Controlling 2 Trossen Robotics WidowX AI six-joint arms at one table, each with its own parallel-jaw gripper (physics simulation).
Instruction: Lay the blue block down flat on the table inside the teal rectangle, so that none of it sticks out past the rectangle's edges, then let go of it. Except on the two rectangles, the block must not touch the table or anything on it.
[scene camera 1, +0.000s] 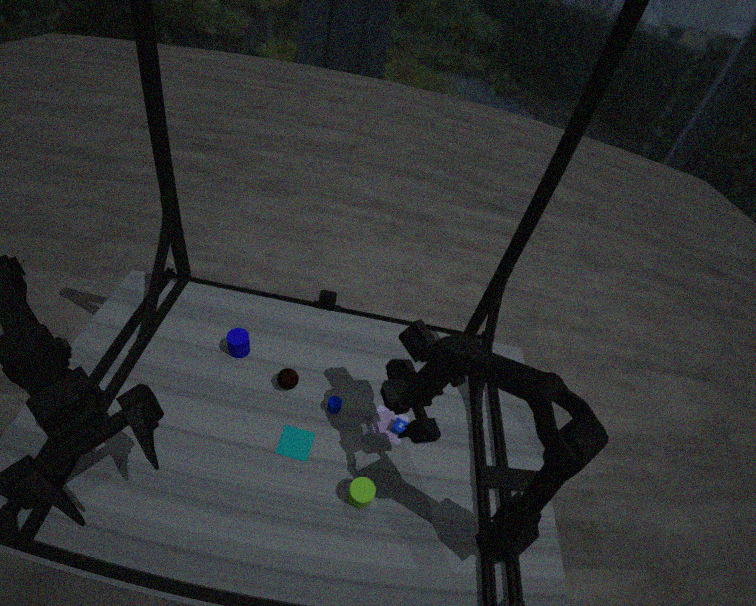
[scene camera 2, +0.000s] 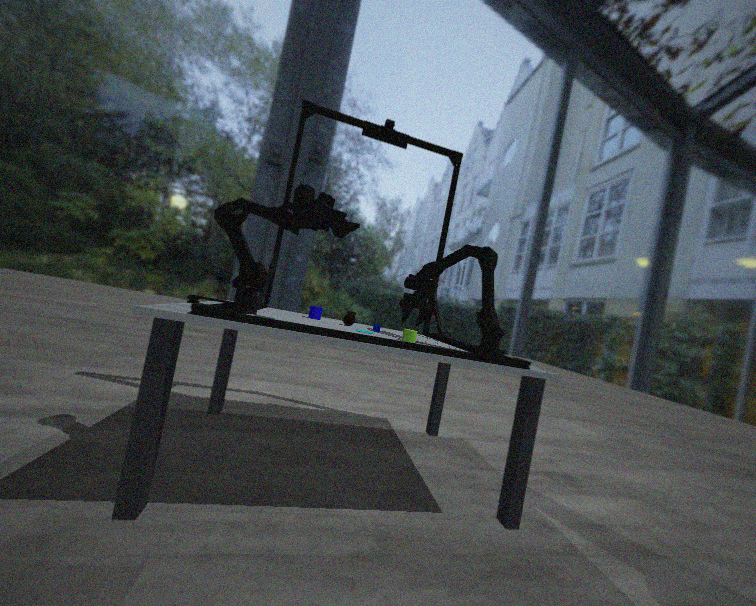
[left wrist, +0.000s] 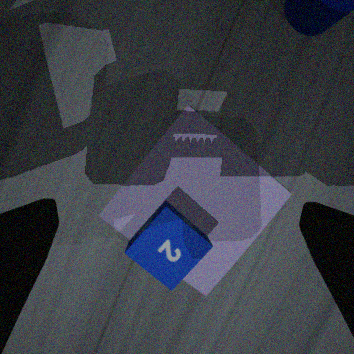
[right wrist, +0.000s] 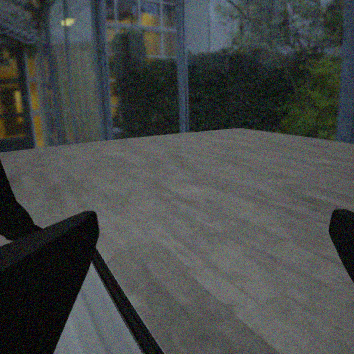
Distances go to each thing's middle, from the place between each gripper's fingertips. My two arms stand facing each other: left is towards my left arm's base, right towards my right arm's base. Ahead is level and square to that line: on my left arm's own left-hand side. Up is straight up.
Scene:
I see the teal rectangle (scene camera 1: 295, 443) 340 mm below my right hand, 270 mm behind it and 120 mm to the left of it. Also, from my right hand: pale purple rectangle (scene camera 1: 383, 420): 380 mm behind, 340 mm below, 310 mm to the left; lime green cylinder (scene camera 1: 362, 490): 320 mm below, 280 mm to the left, 200 mm behind.
Now: the pale purple rectangle 20 mm behind my left hand and 60 mm below it. Round my left hand: teal rectangle: 90 mm ahead, 190 mm to the right, 60 mm below; then lime green cylinder: 170 mm ahead, 30 mm to the right, 40 mm below.

